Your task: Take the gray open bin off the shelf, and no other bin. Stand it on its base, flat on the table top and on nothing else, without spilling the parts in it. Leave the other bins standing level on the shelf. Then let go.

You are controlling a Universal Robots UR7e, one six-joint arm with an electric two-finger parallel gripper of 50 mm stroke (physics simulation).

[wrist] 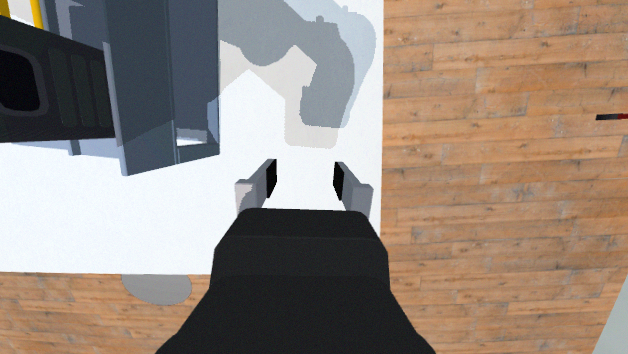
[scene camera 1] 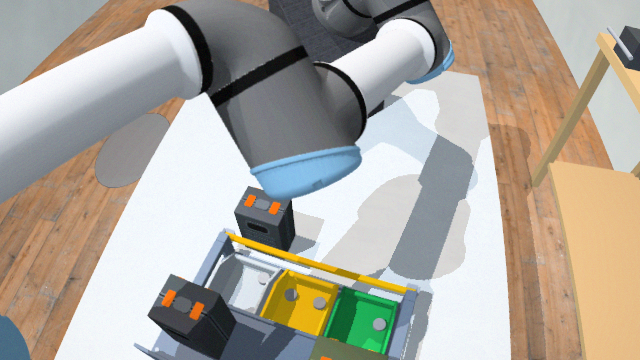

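Where they show: gripper, fingertip midpoint: (wrist: 305, 172); arm's base at its link origin: (scene camera 1: 341, 5).
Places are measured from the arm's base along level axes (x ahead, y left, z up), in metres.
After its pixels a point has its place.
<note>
The gray open bin (scene camera 1: 245, 287) {y -0.022, x 0.557, z -0.305 m} stands on the shelf (scene camera 1: 403, 320) {y 0.277, x 0.558, z -0.229 m} (wrist: 140, 90) {y -0.016, x 0.764, z -0.176 m} at its left end in scene camera 1, with a small round part showing inside. The yellow bin (scene camera 1: 300, 309) {y 0.094, x 0.565, z -0.305 m} stands beside it with two round parts, and the green bin (scene camera 1: 364, 325) {y 0.217, x 0.559, z -0.305 m} stands at the right end with one. My gripper (wrist: 305, 172) {y -0.077, x 0.927, z -0.159 m} is open and empty. In the wrist view it hangs above the white table top (wrist: 75, 215) {y -0.249, x 0.438, z -0.314 m} (scene camera 1: 175, 210) {y -0.258, x 0.439, z -0.314 m}, to the right of the shelf's end. The fingers are hidden in scene camera 1. The gray bin does not show in the wrist view.
A dark box (scene camera 1: 270, 220) {y 0.009, x 0.465, z -0.184 m} stands behind the shelf's yellow rail (scene camera 1: 320, 265) {y 0.110, x 0.490, z -0.249 m}. Another dark box (scene camera 1: 192, 312) {y -0.003, x 0.690, z -0.091 m} stands at the shelf's near left side, and an olive box (scene camera 1: 345, 350) {y 0.202, x 0.664, z -0.117 m} is cut off at the bottom edge. A wooden stand (scene camera 1: 575, 112) is at the right.
</note>
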